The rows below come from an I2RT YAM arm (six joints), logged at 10 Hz.
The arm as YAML. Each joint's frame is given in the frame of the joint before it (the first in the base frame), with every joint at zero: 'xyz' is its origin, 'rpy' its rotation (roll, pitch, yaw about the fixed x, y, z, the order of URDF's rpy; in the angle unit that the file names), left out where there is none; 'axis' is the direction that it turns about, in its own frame. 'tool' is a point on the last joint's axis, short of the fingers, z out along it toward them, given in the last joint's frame.
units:
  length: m
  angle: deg
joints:
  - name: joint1
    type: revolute
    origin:
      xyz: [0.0, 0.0, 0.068]
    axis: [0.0, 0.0, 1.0]
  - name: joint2
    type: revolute
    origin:
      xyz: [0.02, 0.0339, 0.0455]
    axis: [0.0, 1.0, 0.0]
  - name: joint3
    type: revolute
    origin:
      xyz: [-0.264, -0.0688, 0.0]
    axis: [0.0, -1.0, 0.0]
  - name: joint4
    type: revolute
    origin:
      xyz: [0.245, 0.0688, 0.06]
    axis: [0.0, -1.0, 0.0]
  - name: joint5
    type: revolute
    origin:
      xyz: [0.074, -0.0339, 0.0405]
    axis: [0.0, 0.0, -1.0]
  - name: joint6
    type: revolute
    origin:
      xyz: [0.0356, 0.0, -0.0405]
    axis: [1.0, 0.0, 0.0]
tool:
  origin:
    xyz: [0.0, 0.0, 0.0]
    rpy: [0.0, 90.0, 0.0]
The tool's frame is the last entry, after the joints.
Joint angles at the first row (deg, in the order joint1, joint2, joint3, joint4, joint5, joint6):
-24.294 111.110 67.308 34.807 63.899 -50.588
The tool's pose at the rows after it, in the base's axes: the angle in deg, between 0 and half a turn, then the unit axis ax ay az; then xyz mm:
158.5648, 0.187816, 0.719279, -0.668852, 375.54, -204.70, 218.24
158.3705, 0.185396, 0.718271, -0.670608, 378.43, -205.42, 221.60
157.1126, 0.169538, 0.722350, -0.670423, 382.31, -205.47, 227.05
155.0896, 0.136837, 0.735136, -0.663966, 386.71, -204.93, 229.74
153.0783, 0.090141, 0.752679, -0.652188, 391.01, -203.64, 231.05
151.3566, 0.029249, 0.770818, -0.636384, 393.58, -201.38, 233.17
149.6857, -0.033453, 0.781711, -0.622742, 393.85, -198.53, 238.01
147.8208, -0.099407, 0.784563, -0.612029, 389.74, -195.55, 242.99
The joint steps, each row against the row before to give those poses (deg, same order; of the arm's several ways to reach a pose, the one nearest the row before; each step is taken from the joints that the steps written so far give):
0.000 1.049 1.136 0.023 0.372 -0.962
0.066 0.261 0.961 0.043 -0.153 -0.743
0.131 0.001 1.028 0.022 -1.990 -1.420
0.131 -0.022 0.766 -0.875 -4.152 -1.246
0.131 -0.174 0.613 -1.836 -5.421 -1.508
0.066 -0.723 0.260 -2.490 -6.426 -2.448
-0.023 -1.267 -0.109 -1.968 -6.361 -3.235
-0.305 -1.946 -1.289 -0.744 -6.775 -4.000

